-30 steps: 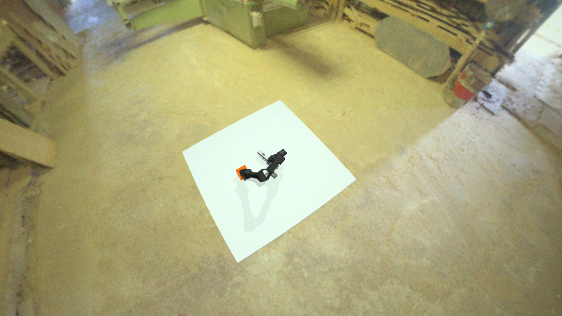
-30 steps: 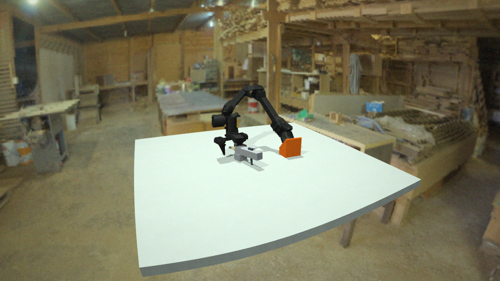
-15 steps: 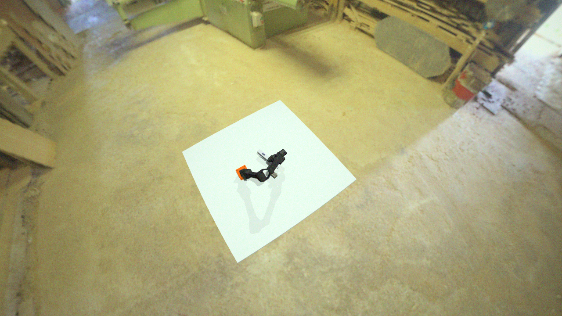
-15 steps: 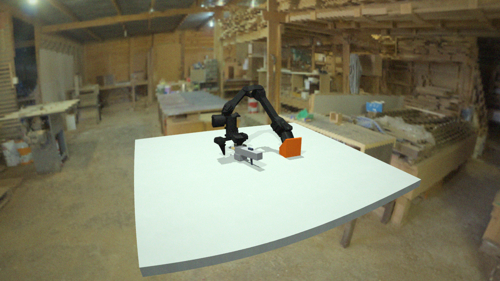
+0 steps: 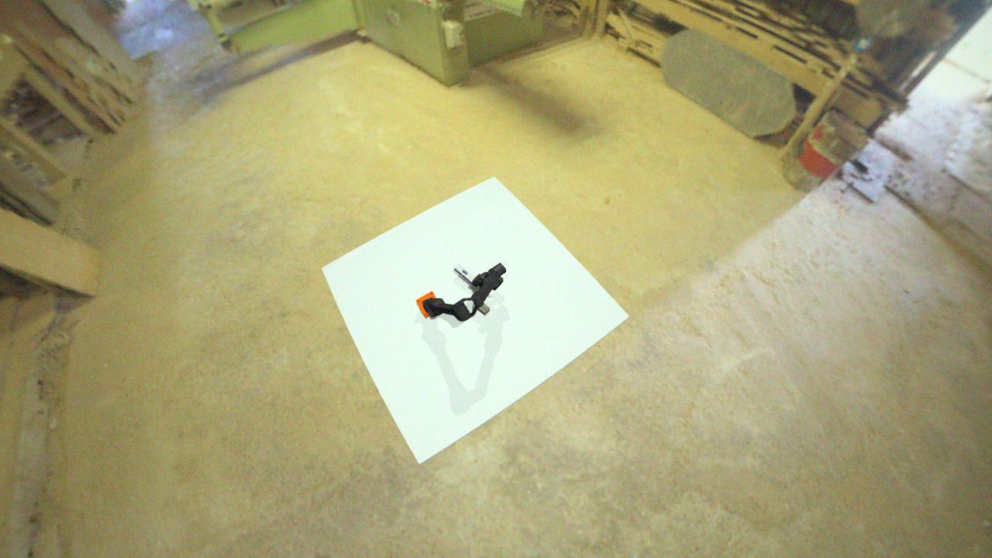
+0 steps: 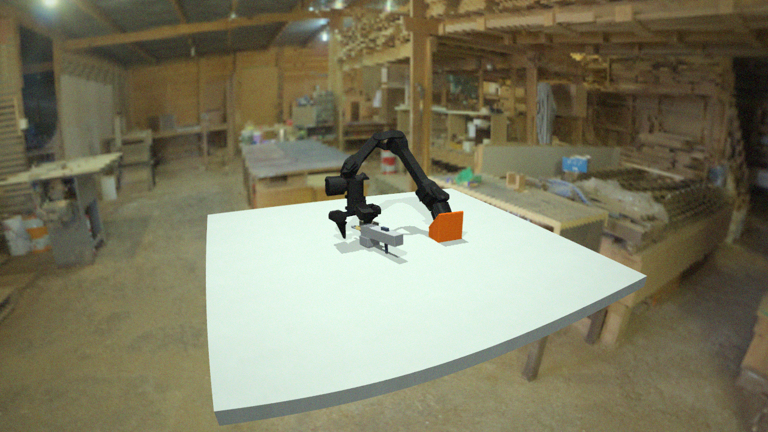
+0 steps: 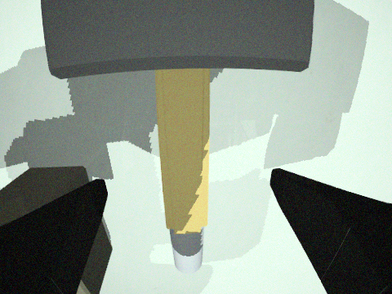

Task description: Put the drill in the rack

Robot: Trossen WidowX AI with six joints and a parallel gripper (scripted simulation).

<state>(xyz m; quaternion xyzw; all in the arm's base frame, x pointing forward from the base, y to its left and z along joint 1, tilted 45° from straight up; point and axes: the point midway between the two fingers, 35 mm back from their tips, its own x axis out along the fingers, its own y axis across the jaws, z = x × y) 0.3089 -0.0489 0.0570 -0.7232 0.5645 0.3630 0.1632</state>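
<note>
The drill is 20 mm behind my gripper tip, 40 mm to the left of it and 40 mm above it. The rest, counted from my gripper tip: grey block (50 mm behind, 130 mm to the left, 40 mm above); dark blue key (60 mm behind, 160 mm to the left, 40 mm above); tan stepped rack (60 mm behind, 50 mm to the right, 10 mm above).
</note>
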